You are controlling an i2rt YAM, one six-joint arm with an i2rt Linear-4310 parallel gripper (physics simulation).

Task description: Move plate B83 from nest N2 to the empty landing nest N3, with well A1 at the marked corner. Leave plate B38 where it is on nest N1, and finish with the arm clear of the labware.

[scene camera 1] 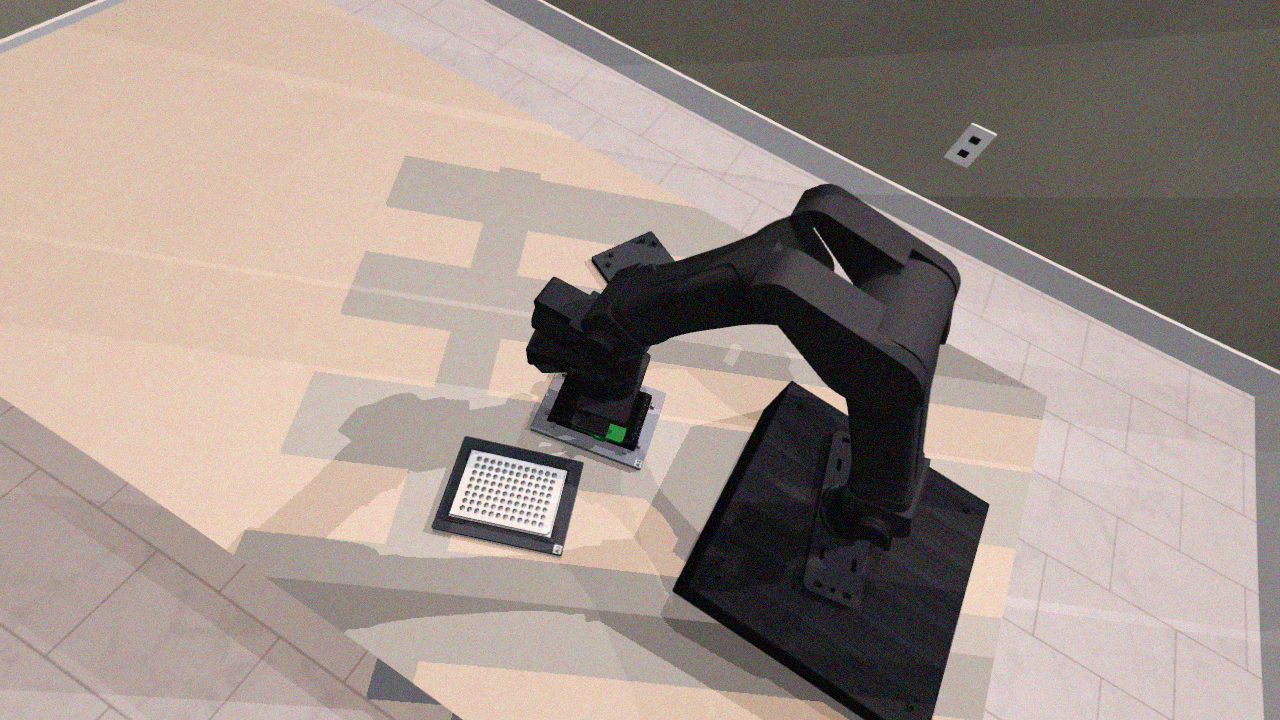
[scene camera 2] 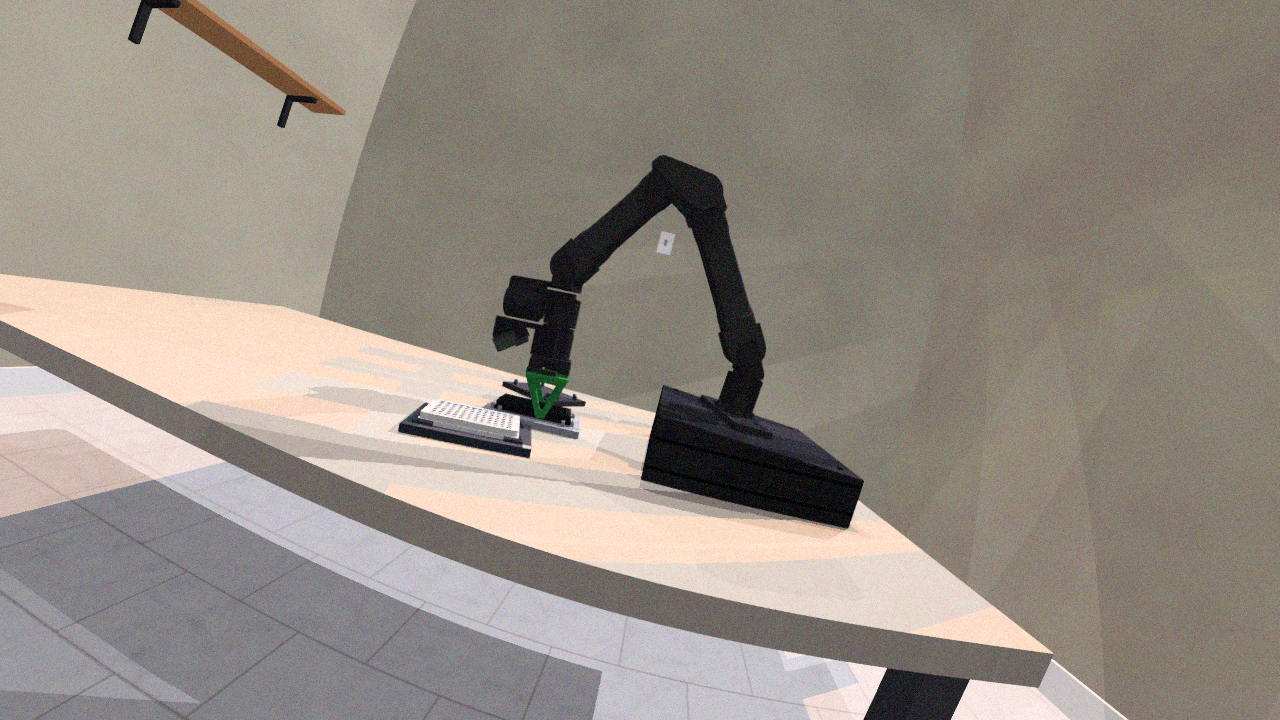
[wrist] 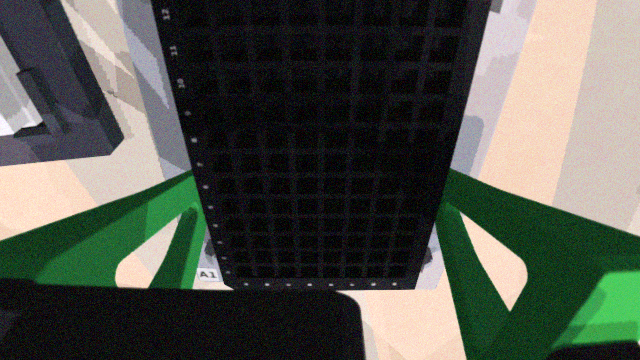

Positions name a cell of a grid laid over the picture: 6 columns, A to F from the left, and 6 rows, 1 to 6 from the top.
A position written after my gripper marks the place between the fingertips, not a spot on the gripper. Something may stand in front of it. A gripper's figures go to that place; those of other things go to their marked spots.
My gripper (scene camera 1: C4): 75 cm from the lens. A plate nest (scene camera 1: C4): 74 cm from the lens.
